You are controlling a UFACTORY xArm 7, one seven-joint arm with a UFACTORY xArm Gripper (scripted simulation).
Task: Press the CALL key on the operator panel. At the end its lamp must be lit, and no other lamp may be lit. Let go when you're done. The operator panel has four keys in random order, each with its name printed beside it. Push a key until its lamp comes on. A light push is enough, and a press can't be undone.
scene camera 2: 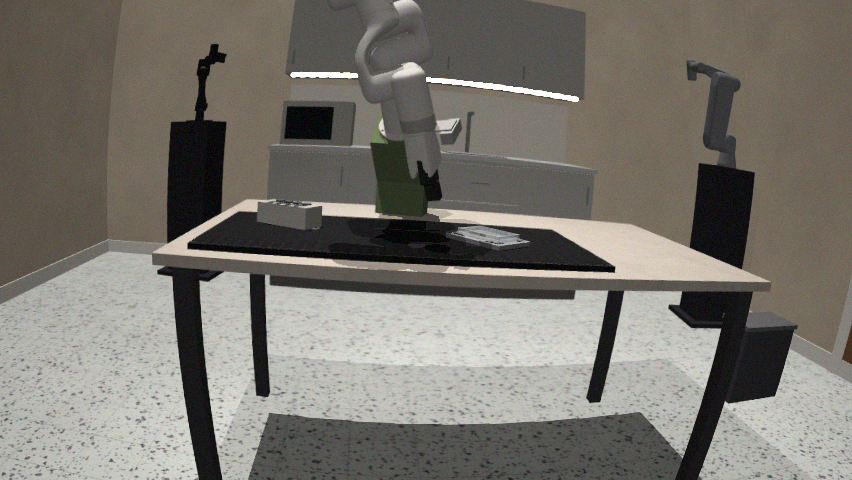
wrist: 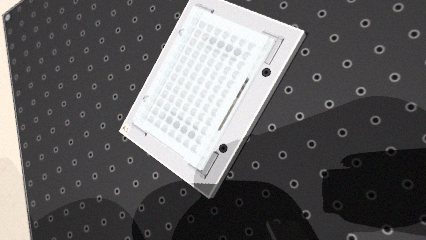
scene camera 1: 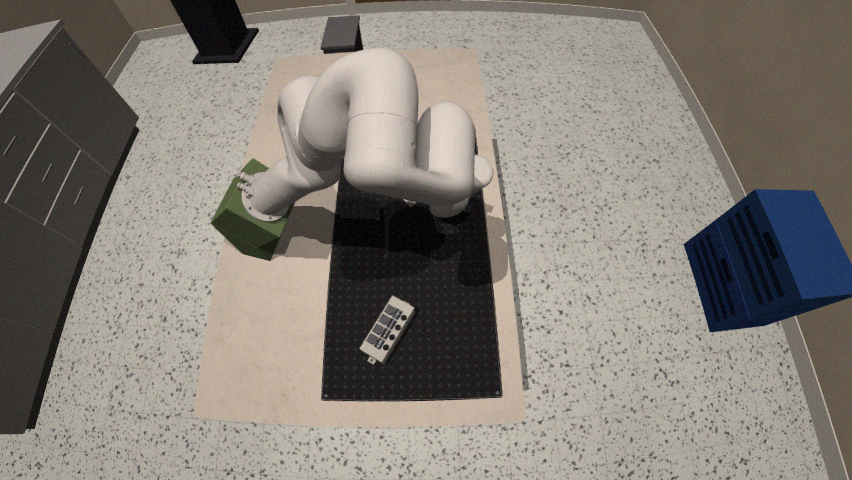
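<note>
A flat white well plate can be seen in the pictures.
</note>
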